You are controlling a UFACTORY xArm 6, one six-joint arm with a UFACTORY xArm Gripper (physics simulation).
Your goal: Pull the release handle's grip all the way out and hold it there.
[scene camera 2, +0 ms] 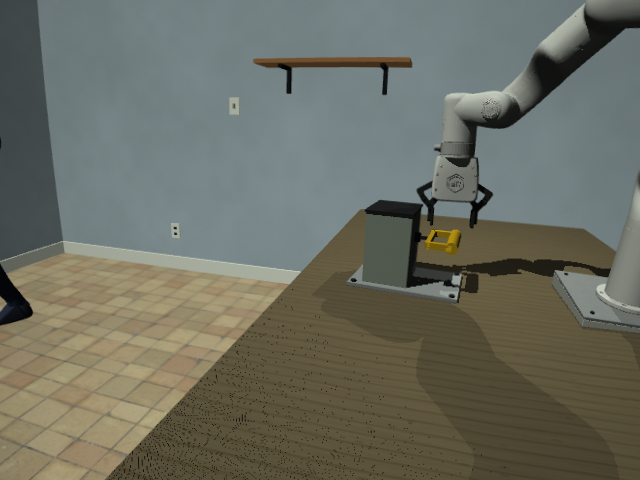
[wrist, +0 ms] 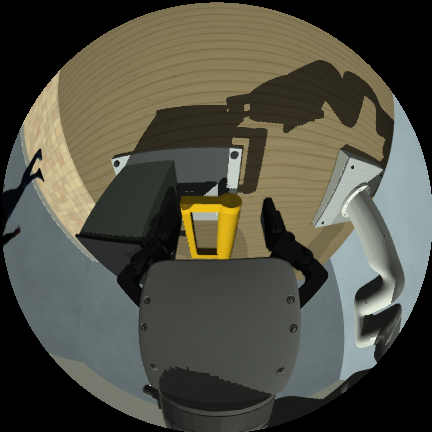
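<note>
The release handle is a yellow rectangular frame with a thick round grip bar [scene camera 2: 453, 241] [wrist: 228, 230] on its outer side. It sticks out on a short dark stem from the side of a grey box [scene camera 2: 387, 250] [wrist: 132, 200] with a black top. The box stands on a light grey base plate [scene camera 2: 434, 292] [wrist: 233, 172]. My gripper [scene camera 2: 451, 224] [wrist: 219, 209] is open and empty, pointing down. Its fingertips are just above the handle in the scene view, one near the box side and the other out past the grip bar. The gripper body hides the near end of the handle in the wrist view.
The wooden table [scene camera 2: 310, 392] [wrist: 200, 60] carries the box and the arm's mounting plate [scene camera 2: 578, 299] [wrist: 332, 200]. The box's upper edge is close beside one finger. A wall shelf [scene camera 2: 330, 62] hangs behind. Part of a person [scene camera 2: 12, 304] [wrist: 20, 192] shows at the left, off the table.
</note>
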